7 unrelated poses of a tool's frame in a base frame.
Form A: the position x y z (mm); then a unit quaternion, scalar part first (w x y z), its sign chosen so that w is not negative.
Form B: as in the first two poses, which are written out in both.
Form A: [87, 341, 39, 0.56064, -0.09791, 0.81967, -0.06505]
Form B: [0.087, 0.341, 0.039, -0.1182, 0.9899, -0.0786, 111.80]
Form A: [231, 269, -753, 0.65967, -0.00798, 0.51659, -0.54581]
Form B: [0.231, 0.269, -0.753, -0.0106, 0.6874, -0.7262, 97.45]
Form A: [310, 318, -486, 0.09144, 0.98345, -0.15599, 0.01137]
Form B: [0.310, 0.318, -0.486, 0.9876, -0.1566, 0.0114, 169.51]
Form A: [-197, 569, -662, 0.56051, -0.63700, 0.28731, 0.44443]
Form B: [-0.197, 0.569, -0.662, -0.7692, 0.3469, 0.5367, 111.82]
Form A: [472, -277, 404, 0.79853, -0.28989, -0.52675, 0.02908]
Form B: [0.472, -0.277, 0.404, -0.4816, -0.8751, 0.0483, 74.02]
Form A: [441, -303, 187, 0.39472, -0.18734, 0.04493, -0.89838]
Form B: [0.441, -0.303, 0.187, -0.2039, 0.0489, -0.9778, 133.50]
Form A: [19, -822, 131, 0.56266, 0.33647, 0.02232, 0.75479]
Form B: [0.019, -0.822, 0.131, 0.4070, 0.0270, 0.9130, 111.52]
